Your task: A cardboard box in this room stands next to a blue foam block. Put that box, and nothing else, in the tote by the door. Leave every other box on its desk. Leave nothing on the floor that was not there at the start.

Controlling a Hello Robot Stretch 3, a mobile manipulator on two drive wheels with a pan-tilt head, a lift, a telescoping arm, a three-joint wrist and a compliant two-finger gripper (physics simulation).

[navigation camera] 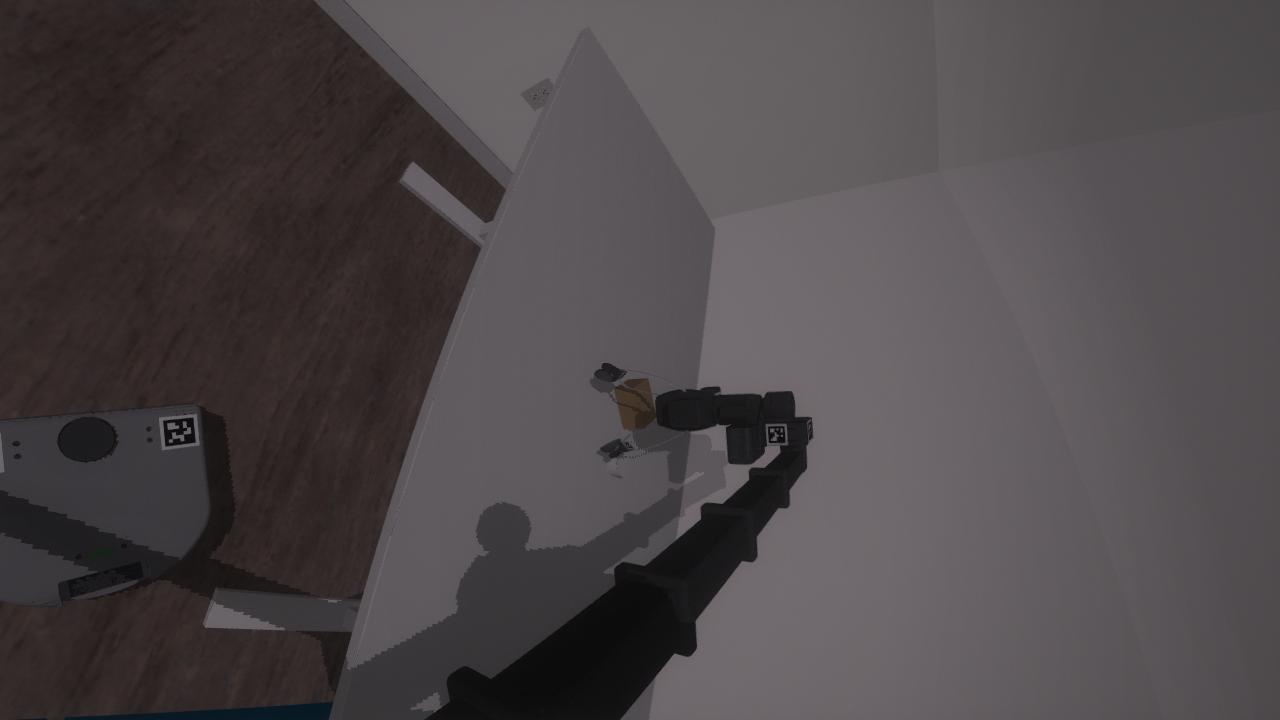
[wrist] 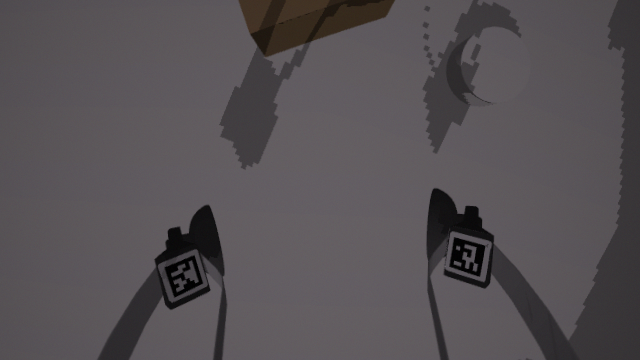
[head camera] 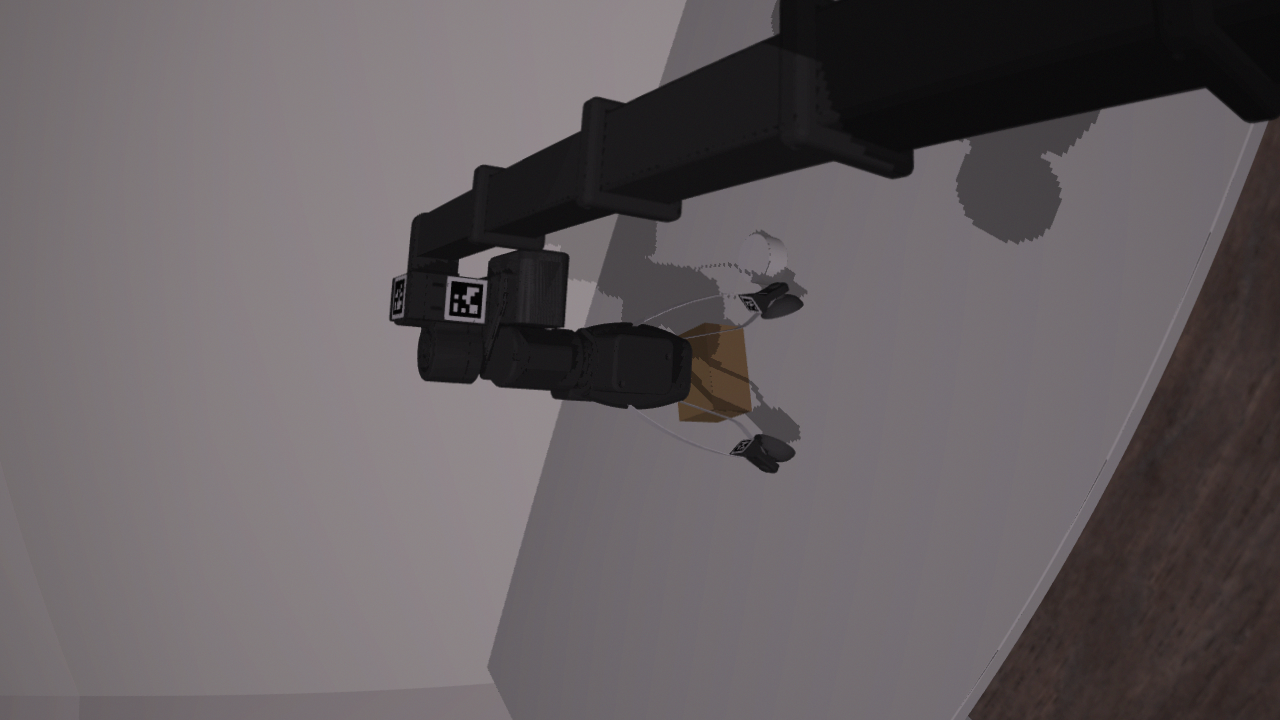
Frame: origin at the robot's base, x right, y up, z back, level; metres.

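Where they show: gripper, fingertip midpoint: (navigation camera: 600,410) (head camera: 792,378); robot's base at its link origin: (navigation camera: 88,437).
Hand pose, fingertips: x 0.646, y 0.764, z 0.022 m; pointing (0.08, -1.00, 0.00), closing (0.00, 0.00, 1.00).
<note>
Each offset is from my fingertips to the top centre of the thing. "spot": to the spot under its first point. Level surfaces: height alone.
A brown cardboard box {dx +0.150, dy +0.006, dz +0.004 m} (head camera: 723,371) (navigation camera: 634,404) (wrist: 320,25) stands on the pale desk {dy -0.044 m} (head camera: 850,555) (navigation camera: 572,268) (wrist: 325,165). In the head view the gripper's body hides part of it; in the wrist view its lower part shows at the top edge. My gripper (head camera: 771,379) (navigation camera: 610,411) (wrist: 323,222) is open and empty, its fingertips spread wide. In the wrist view the box lies beyond the fingertips, apart from them. A blue foam block and the tote do not show in these views.
A small white round object {dx +0.090, dy -0.020, dz +0.122 m} (head camera: 762,254) (navigation camera: 614,466) (wrist: 492,66) stands on the desk beside the box. The wall (head camera: 268,358) (navigation camera: 895,358) rises behind the desk. The robot's base (navigation camera: 116,501) is on the wooden floor {dy -0.764 m} (navigation camera: 223,268), near a desk leg {spot: dx -0.364, dy -0.739, dz +0.434 m} (navigation camera: 277,610). Something blue (navigation camera: 196,711) shows at the bottom edge.
</note>
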